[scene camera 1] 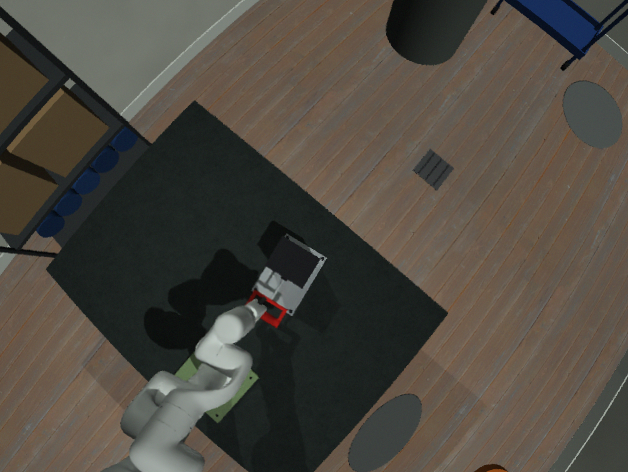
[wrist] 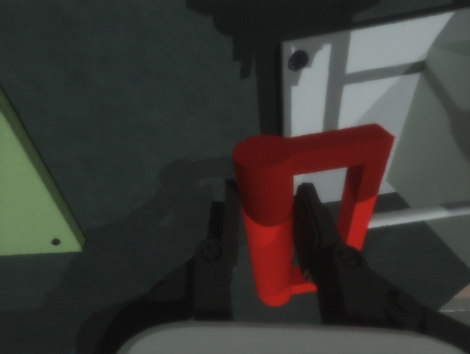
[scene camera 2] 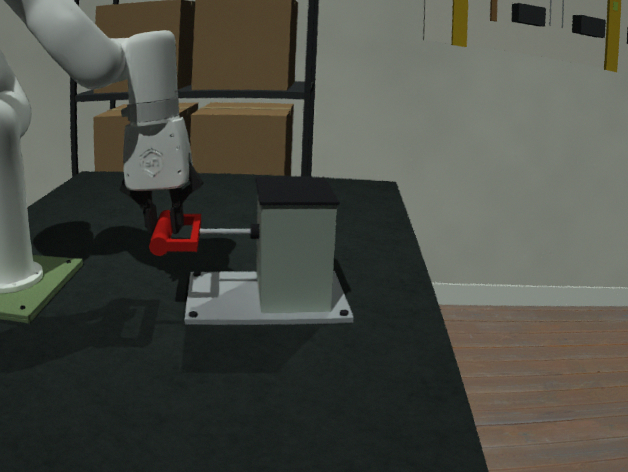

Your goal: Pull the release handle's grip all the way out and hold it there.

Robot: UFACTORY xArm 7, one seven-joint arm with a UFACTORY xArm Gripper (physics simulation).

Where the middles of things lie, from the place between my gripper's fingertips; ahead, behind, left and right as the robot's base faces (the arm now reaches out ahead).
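Scene:
The base plate (scene camera 2: pixel 214 298) is 150 mm ahead of my hand, 20 mm to the right of it and 90 mm below it.

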